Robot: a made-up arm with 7 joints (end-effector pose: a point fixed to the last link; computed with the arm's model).
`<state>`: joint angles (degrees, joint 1 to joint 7).
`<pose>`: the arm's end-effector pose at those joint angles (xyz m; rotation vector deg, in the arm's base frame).
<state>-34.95 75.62 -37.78 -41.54 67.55 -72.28 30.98</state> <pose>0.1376 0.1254 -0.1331 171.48 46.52 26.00</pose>
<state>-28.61 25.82 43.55 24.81 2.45 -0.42 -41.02</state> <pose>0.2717 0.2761 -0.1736 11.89 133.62 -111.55</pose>
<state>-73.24 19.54 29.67 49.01 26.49 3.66 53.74</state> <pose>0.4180 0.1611 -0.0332 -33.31 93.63 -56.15</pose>
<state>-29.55 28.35 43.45 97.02 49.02 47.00 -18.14</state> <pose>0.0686 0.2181 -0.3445 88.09 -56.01 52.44</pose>
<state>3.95 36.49 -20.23 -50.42 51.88 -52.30 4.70</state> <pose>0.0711 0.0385 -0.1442 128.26 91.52 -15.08</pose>
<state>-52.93 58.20 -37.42 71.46 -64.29 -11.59 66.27</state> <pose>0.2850 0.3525 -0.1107 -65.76 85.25 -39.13</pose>
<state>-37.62 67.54 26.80 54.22 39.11 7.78 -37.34</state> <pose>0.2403 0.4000 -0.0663 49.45 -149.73 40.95</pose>
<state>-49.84 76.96 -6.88 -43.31 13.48 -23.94 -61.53</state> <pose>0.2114 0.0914 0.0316 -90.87 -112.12 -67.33</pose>
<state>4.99 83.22 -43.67 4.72 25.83 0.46 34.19</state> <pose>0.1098 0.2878 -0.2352 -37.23 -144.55 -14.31</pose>
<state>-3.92 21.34 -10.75 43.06 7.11 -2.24 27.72</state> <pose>0.1234 0.1744 -0.3641 39.72 -149.21 62.21</pose>
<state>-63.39 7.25 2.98 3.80 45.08 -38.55 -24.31</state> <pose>0.3156 -0.0232 0.0104 98.60 114.98 -9.76</pose>
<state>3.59 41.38 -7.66 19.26 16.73 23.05 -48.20</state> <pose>0.1136 0.2552 -0.3117 19.36 -89.71 49.84</pose>
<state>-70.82 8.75 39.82 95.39 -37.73 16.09 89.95</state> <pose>0.3298 0.0460 -0.2325 149.52 -71.01 69.65</pose>
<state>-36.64 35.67 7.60 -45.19 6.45 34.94 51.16</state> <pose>0.2760 0.1307 0.0236 8.47 85.39 -48.66</pose>
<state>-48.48 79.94 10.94 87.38 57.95 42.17 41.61</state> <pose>0.1188 0.4490 -0.0190 -111.55 108.22 69.94</pose>
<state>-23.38 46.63 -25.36 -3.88 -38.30 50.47 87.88</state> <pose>0.2606 0.1743 -0.2392 -59.26 141.70 -30.18</pose>
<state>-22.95 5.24 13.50 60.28 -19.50 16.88 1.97</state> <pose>0.1805 0.1030 -0.3782 67.18 -81.56 115.72</pose>
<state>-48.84 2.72 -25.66 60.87 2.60 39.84 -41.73</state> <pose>0.2723 0.0185 -0.3074 7.12 -73.93 64.16</pose>
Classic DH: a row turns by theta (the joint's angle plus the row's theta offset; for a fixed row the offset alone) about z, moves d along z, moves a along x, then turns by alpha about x. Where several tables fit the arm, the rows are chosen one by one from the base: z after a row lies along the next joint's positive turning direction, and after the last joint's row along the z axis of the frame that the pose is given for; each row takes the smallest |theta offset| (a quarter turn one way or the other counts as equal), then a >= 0, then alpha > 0; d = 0 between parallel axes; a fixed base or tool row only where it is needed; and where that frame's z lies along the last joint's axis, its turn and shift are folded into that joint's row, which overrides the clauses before.
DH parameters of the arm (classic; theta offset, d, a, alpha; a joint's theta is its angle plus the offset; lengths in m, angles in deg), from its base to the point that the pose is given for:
base (fixed): -4.07 -0.0035 0.0103 -74.51
joint 1: -75.12 0.076 -0.032 -90
joint 2: 74 0.0208 -0.0103 90
joint 3: 90 -0.1825 0.0213 -90
joint 4: 90 -0.0104 0.0338 90
joint 5: 0 0.1132 0.0075 -90
joint 6: -90 0.0015 0.0685 90
joint 7: 0.01 0.0176 0.0221 90
tool (fixed): -165.67 0.0095 0 0

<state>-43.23 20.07 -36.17 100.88 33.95 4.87 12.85</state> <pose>0.1947 0.2131 -0.3273 19.78 -127.08 -4.07</pose>
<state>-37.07 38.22 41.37 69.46 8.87 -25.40 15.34</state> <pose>0.2613 0.3123 -0.1933 -39.90 114.95 -69.79</pose>
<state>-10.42 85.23 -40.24 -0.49 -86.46 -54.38 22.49</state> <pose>0.2154 0.2770 -0.0984 4.97 103.51 -109.56</pose>
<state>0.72 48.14 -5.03 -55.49 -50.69 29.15 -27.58</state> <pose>0.1655 0.0816 -0.1258 -62.04 -74.29 91.81</pose>
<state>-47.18 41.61 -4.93 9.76 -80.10 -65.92 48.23</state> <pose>0.2899 0.2357 -0.0241 7.73 2.51 -100.04</pose>
